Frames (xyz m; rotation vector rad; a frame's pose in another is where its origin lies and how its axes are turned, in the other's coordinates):
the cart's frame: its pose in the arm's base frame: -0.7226 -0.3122 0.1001 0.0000 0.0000 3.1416
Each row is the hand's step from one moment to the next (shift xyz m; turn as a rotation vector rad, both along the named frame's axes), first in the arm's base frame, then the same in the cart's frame.
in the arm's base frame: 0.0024 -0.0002 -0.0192 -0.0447 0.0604 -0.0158
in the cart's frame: -0.0024 0.0002 -0.0192 0.0447 -0.0604 -0.0158
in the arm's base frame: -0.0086 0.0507 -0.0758 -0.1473 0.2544 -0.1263
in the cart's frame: 0.0086 -0.0507 -0.0758 0.1473 -0.2544 -0.1263
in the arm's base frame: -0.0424 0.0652 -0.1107 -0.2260 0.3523 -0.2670
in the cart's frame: 0.0424 -0.0652 -0.1107 0.2260 -0.3523 -0.2670
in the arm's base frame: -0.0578 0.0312 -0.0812 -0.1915 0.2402 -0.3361
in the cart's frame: 0.0578 -0.0312 -0.0812 0.1915 -0.2402 -0.3361
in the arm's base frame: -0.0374 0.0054 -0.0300 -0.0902 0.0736 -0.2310
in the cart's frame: 0.0374 -0.0054 -0.0300 0.0902 -0.0736 -0.2310
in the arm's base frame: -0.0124 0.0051 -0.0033 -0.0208 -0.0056 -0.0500
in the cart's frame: 0.0124 -0.0051 -0.0033 0.0208 0.0056 -0.0500
